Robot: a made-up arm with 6 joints.
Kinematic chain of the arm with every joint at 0, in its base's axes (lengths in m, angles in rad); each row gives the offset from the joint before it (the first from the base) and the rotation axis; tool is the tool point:
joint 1: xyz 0 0 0.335 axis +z
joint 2: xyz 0 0 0 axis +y
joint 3: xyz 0 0 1.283 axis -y
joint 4: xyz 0 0 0 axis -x
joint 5: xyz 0.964 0 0 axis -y
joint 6: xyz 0 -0.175 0 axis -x
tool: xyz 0 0 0
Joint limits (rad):
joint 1: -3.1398..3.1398
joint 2: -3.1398..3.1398
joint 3: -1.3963..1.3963
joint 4: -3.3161..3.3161
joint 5: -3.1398..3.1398
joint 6: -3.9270..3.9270
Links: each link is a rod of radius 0.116 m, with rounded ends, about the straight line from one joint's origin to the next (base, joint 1, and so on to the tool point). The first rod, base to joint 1, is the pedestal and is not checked.
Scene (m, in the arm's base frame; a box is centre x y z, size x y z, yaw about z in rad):
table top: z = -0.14
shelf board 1: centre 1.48 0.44 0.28 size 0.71 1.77 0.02 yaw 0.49
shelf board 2: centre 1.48 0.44 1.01 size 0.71 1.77 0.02 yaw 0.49
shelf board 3: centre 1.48 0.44 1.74 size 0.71 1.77 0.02 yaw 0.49
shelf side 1: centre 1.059 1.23 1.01 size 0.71 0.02 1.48 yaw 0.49
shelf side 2: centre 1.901 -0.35 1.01 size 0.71 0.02 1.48 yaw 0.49
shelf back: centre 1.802 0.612 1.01 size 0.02 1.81 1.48 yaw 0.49
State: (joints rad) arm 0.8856 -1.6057 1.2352 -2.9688 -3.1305 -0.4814
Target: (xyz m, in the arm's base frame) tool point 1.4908 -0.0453 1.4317
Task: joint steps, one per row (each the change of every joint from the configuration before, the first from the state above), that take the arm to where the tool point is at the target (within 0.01 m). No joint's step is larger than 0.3 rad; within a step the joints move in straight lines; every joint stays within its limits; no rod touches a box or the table.
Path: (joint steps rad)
1: -0.2146 0.2846 -0.2071 0.0453 0.0000 0.0000
2: -0.2146 0.2845 -0.2071 0.0452 0.0000 0.0000
3: -0.2146 0.2846 -0.2071 0.0453 0.0000 0.0000
4: -0.2146 0.2845 -0.2071 0.0452 0.0000 0.0000
5: -0.2146 0.2846 -0.2071 0.0453 0.0000 0.0000
6: -0.2146 0.2845 -0.2071 0.0453 0.0000 0.0000
7: 0.1308 0.1577 0.2044 -0.0425 0.0000 0.0000
8: 0.1308 0.1576 0.2045 -0.0424 0.0000 0.0000

